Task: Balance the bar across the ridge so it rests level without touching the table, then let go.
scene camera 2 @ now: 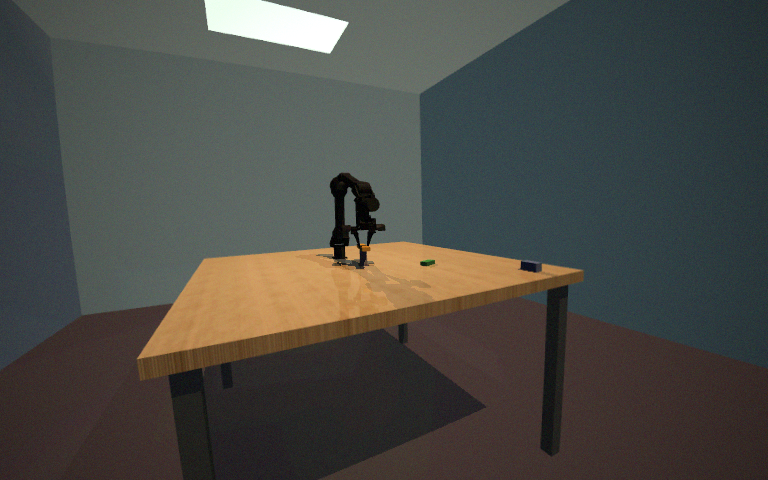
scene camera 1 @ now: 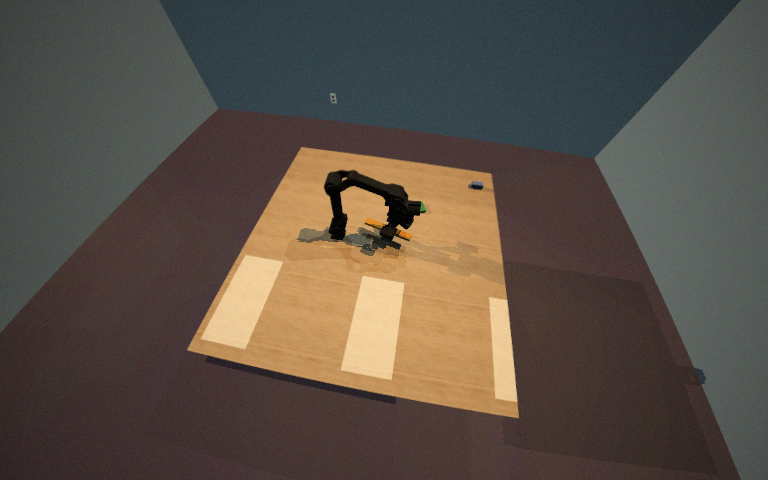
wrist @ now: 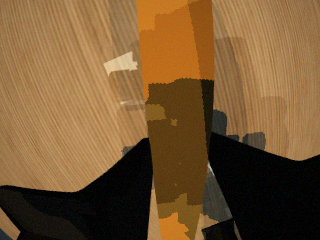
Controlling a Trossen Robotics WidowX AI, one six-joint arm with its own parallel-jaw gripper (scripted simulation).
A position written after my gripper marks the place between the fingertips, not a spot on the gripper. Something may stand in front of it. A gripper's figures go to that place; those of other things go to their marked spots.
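Bar (wrist: 176,51), 70 mm from the lens. My gripper (wrist: 178,142), 100 mm from the lens.
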